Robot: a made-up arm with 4 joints.
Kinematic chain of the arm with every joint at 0, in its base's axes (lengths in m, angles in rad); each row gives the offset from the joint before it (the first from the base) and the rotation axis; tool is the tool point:
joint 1: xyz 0 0 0.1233 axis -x
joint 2: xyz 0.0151 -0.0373 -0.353 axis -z
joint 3: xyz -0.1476 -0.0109 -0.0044 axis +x
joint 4: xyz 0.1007 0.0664 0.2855 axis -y
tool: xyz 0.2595 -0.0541 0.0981
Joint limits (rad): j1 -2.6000..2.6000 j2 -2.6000..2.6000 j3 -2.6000..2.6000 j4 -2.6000..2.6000
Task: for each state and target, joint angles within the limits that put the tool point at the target. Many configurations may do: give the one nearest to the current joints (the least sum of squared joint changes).
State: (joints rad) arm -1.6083 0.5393 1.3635 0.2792
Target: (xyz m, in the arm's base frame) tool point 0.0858 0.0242 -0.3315
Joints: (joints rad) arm -1.3804 0.3046 0.9889 0.1939
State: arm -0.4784 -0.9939 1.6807 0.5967
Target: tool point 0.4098 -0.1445 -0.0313
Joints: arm -0.5198 -0.8454 0.9529 0.4777
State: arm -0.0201 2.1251 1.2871 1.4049
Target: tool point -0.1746 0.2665 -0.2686
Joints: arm 0.6770 2.4378 1.1706 1.6804
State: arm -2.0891 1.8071 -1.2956 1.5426
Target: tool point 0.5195 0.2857 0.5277
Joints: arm -2.2124 1.5259 -1.7614 1.6590
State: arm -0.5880 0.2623 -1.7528 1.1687
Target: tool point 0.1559 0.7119 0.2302
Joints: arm -1.0236 0.3467 -1.9025 1.1742
